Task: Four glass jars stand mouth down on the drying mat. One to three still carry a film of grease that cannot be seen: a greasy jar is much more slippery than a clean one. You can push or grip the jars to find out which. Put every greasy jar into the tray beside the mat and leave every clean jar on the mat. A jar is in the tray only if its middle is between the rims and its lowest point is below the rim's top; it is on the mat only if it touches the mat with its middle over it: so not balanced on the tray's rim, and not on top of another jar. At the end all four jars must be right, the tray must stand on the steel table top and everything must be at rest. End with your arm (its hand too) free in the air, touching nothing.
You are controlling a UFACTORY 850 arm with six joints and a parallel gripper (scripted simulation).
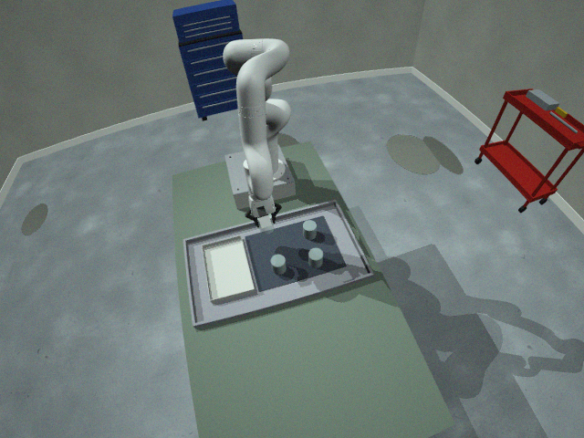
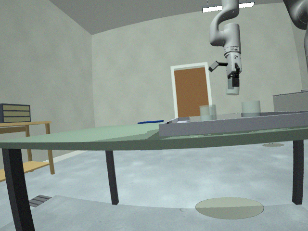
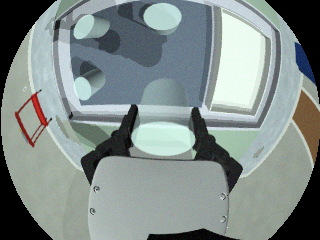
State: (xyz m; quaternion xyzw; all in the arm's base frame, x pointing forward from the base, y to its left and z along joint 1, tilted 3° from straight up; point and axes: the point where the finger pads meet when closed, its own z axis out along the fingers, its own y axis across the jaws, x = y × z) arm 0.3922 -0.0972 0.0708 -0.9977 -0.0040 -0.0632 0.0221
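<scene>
My gripper is now 22 cm to the left of the white tray, 17 cm above it and 8 cm short of it. The rest, counted from my hand: rimmed steel table top: 18 cm below, 9 cm ahead, 1 cm to the right; dark drying mat: 18 cm below, 10 cm to the left, 8 cm ahead.
</scene>
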